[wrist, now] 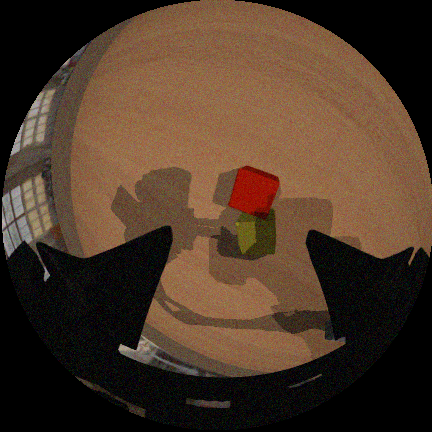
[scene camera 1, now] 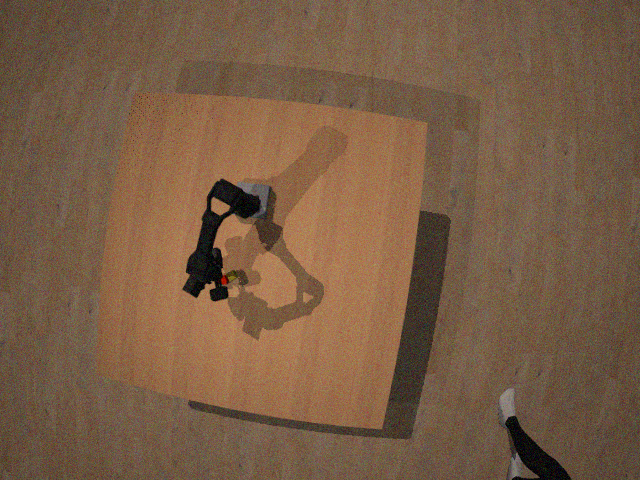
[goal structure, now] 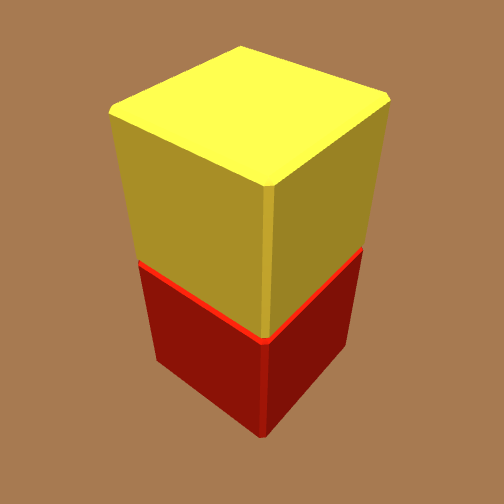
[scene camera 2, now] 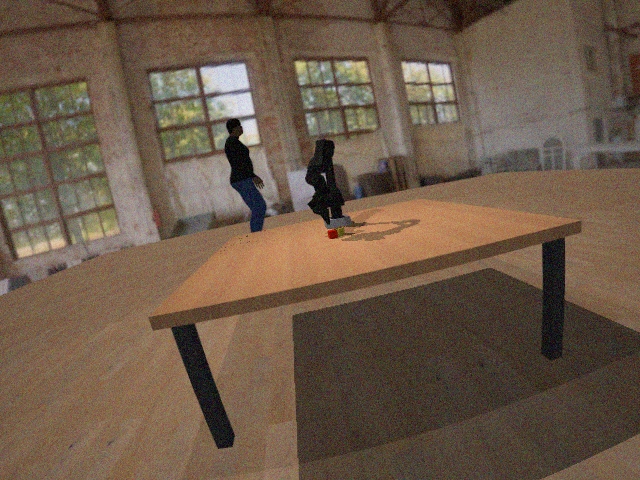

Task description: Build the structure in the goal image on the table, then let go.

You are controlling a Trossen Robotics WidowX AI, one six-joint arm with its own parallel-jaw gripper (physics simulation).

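Frame: origin at the arm's base, x right, y ahead, z up, level; centimetres.
Seen in the pictures: gripper, fingertip midpoint: point(wrist: 243, 235) point(scene camera 1: 223, 279) point(scene camera 2: 333, 221); arm's base at its link origin: point(scene camera 1: 250, 204).
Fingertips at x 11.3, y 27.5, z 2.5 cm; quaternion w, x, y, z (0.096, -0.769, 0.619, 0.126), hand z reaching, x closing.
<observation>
Offsets run from my fingertips to a thing's top centre. Level surfaces: height alone.
A red cube @[dz -3.5, dx +1.6, dy +0.5 cm] point(scene camera 1: 224, 280) point(scene camera 2: 332, 234) point(wrist: 254, 191) sits on the table, turned at an angle. A yellow block @[dz -3.5, dx -2.1, dy -1.0 cm] point(scene camera 1: 232, 277) point(scene camera 2: 340, 231) point(wrist: 264, 239) sits on the table right beside it, close against it or touching; the exact contact is unclear. In the wrist view the red cube overlaps the yellow block's upper edge, and shadow covers part of the yellow block. My gripper point(scene camera 1: 219, 276) point(wrist: 243, 235) is wide open and empty. It is above the blocks, with the yellow block showing between its fingertips in the wrist view and the red cube beyond them.
The wooden table @[dz -6.8 cm] point(scene camera 1: 330, 361) point(scene camera 2: 289, 276) carries the arm's grey base point(scene camera 1: 263, 196) point(scene camera 2: 339, 222). The black arm point(scene camera 1: 207, 235) point(scene camera 2: 324, 198) bends out from it toward the blocks. Shadows of the arm fall around the blocks. A person point(scene camera 2: 240, 165) stands beyond the table.
</observation>
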